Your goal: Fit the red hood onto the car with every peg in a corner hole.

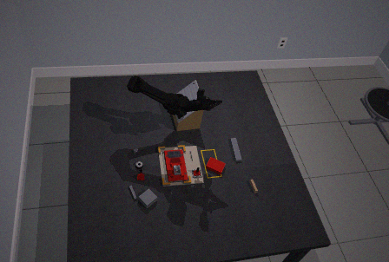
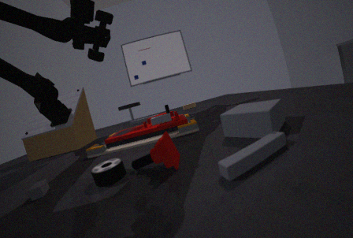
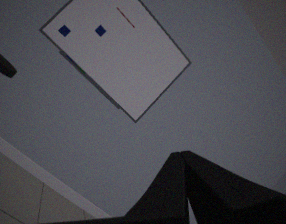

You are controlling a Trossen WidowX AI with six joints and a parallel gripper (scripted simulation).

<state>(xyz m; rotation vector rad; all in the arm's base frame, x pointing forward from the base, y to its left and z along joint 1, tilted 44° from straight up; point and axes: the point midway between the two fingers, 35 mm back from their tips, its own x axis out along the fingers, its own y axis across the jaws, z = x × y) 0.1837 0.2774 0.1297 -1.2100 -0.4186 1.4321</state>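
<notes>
Now: the red hood 390 mm below my gripper tip and 140 mm ahead of it. From my gripper tip the other things lie so: grey engine block: 380 mm below, 220 mm to the right, 140 mm ahead; wooden piece: 400 mm below, 300 mm ahead, 180 mm to the left; white jig: 400 mm below, 210 mm to the right, 100 mm ahead.
</notes>
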